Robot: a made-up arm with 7 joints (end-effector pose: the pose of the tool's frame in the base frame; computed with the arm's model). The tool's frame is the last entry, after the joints.
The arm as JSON. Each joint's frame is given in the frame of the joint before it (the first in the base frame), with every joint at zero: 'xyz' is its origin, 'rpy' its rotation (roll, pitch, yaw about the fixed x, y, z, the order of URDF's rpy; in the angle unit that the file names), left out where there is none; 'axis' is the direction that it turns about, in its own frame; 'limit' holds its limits. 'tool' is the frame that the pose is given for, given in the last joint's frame.
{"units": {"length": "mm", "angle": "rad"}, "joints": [
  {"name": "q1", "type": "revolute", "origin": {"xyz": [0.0, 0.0, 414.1]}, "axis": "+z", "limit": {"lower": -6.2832, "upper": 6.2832}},
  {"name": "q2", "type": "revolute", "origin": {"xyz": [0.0, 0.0, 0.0]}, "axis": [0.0, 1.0, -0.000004], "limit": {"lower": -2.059, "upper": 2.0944}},
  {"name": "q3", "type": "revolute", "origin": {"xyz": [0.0, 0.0, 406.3]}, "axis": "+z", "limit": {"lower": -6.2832, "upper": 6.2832}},
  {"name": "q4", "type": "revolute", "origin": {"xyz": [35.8, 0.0, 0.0]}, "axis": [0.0, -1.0, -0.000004], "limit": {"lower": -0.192, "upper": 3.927}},
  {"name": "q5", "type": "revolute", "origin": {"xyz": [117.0, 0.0, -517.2]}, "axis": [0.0, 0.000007, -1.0], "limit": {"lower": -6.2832, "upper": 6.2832}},
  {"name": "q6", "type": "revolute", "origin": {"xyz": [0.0, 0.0, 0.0]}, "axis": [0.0, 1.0, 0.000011], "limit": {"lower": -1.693, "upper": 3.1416}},
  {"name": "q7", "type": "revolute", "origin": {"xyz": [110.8, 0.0, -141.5]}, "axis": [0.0, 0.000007, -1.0], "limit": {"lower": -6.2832, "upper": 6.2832}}
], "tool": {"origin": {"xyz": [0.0, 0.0, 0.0], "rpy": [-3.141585, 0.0, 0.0]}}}
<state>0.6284 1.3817 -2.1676 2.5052 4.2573 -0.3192 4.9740</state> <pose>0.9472 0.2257 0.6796 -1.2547 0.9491 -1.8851</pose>
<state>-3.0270 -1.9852 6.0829 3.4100 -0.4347 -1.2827 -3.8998</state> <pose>0.5872 -0.0705 -0.1907 2.2045 1.3999 -0.7574</pose>
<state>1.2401 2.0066 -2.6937 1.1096 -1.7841 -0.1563 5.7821</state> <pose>0.5069 0.2551 0.8084 -0.0363 0.5924 -1.2159</pose>
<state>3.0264 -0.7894 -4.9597 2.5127 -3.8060 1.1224 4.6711</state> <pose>0.6979 -0.3755 1.1776 1.6310 0.7636 1.8558</pose>
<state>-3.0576 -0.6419 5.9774 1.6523 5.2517 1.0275 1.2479</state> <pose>-0.2252 0.2485 1.2480 -1.2497 -1.1703 -0.2408</pose>
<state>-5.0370 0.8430 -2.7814 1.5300 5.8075 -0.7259 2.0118</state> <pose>0.3153 0.0407 1.2468 0.8698 -0.2765 3.0032</pose>
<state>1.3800 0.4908 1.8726 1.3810 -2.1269 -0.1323 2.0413</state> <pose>-0.6235 0.0062 0.8519 -0.0745 -1.6348 0.5249</pose>
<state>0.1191 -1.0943 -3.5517 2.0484 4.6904 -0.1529 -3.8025</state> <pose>-0.9737 -0.0159 0.2857 -0.7386 -2.0500 0.2364</pose>
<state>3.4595 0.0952 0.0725 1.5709 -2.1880 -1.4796 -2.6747</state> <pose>-0.4119 -0.2996 0.8057 0.2151 2.4824 -1.1722</pose>
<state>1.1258 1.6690 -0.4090 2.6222 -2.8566 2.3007 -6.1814</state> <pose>0.4775 0.8608 0.3045 -0.0931 -0.2221 1.1100</pose>
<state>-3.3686 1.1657 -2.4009 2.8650 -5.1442 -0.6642 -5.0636</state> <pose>-0.8756 0.0864 0.9095 0.3539 -0.7861 -0.0730</pose>
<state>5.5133 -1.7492 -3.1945 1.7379 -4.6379 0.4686 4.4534</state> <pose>-0.3094 0.4000 -0.3852 -0.8224 -2.7656 0.5255</pose>
